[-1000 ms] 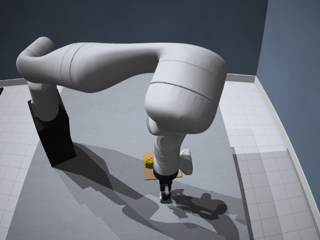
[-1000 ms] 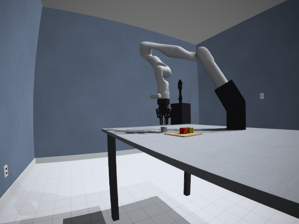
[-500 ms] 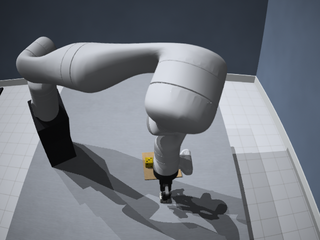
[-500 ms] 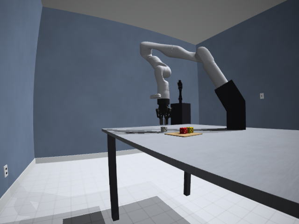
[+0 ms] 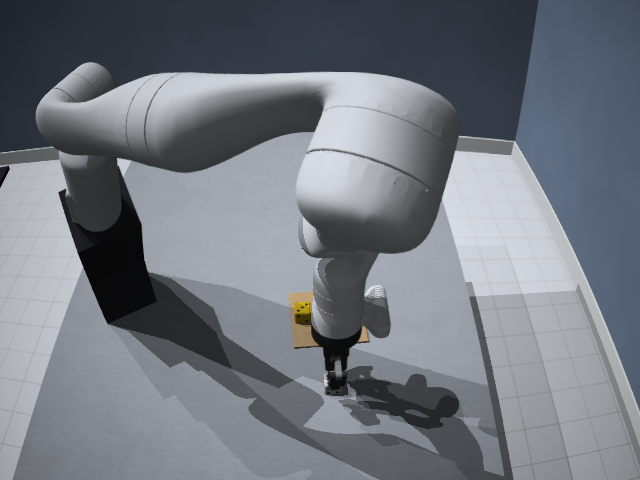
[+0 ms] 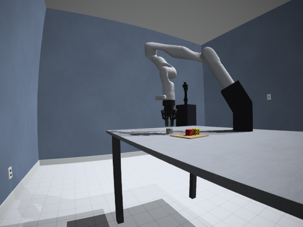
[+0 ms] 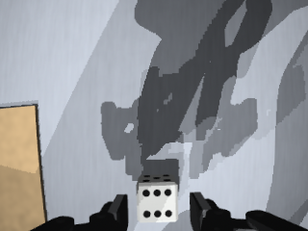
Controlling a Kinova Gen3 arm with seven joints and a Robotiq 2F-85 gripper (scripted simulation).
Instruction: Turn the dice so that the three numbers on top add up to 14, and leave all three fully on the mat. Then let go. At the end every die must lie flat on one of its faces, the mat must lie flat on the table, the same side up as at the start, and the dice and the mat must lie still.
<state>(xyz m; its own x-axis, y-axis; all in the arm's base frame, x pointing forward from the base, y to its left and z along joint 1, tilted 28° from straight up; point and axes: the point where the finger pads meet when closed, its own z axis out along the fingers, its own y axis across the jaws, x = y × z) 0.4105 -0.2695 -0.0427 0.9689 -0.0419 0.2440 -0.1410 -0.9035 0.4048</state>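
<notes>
My gripper is now 40 mm above the white die. From my hand the other things lie so: tan mat (30 mm ahead, 170 mm to the left, 50 mm below); red die (30 mm ahead, 170 mm to the left, 40 mm below); yellow die (20 mm behind, 170 mm to the left, 40 mm below).
</notes>
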